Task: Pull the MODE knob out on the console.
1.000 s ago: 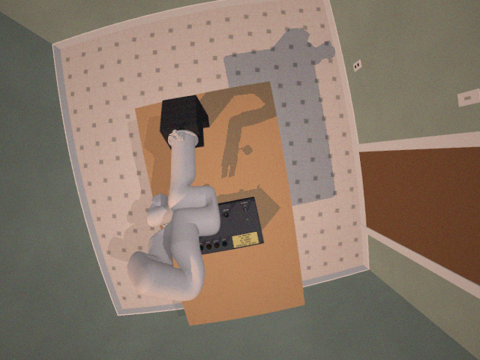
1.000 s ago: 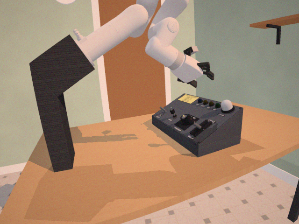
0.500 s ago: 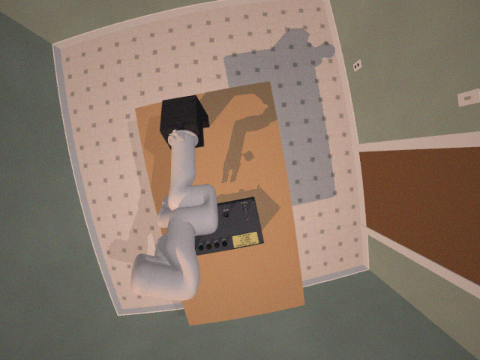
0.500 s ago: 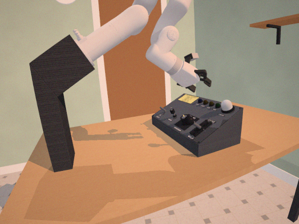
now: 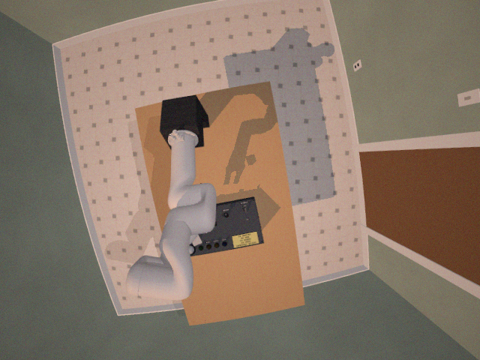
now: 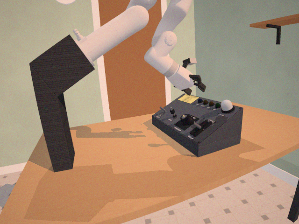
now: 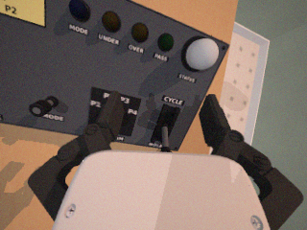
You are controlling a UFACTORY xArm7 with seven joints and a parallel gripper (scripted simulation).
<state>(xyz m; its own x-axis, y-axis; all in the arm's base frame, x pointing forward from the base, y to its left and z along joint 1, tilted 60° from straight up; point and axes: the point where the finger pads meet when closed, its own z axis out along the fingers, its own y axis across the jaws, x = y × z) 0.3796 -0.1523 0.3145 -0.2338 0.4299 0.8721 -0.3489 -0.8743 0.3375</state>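
Now: hand 170 mm to the right of the black mode knob, 140 mm above it and 40 mm short of it. Also, from my hand: black lever (140 mm below, 80 mm behind, 40 mm to the right); then dark grey console (170 mm below, 100 mm to the left, 50 mm ahead); then program dial (150 mm below, 70 mm to the left).
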